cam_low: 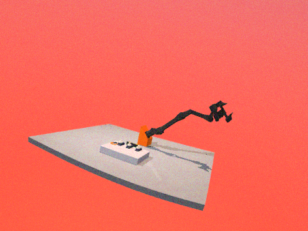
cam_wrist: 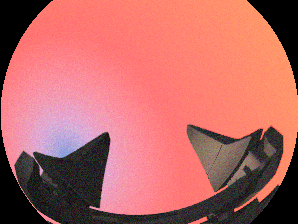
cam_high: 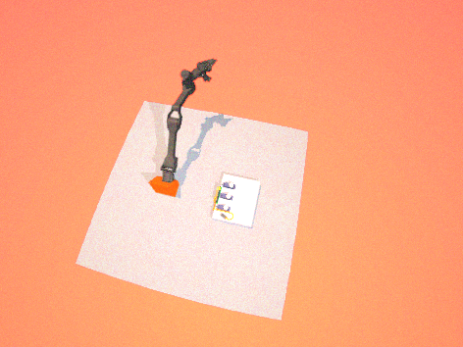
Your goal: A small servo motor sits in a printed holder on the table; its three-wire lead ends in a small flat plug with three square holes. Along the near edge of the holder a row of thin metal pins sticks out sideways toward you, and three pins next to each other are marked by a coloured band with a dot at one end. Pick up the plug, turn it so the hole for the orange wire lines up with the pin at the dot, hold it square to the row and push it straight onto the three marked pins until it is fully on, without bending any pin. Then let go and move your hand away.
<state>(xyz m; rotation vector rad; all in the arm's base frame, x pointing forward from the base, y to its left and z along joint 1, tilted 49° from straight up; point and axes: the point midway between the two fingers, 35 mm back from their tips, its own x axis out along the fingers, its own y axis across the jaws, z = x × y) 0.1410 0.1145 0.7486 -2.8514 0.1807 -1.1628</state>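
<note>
The dark servo is 18 cm ahead of my gripper tip, 68 cm to the right of it and 46 cm below it.
</note>
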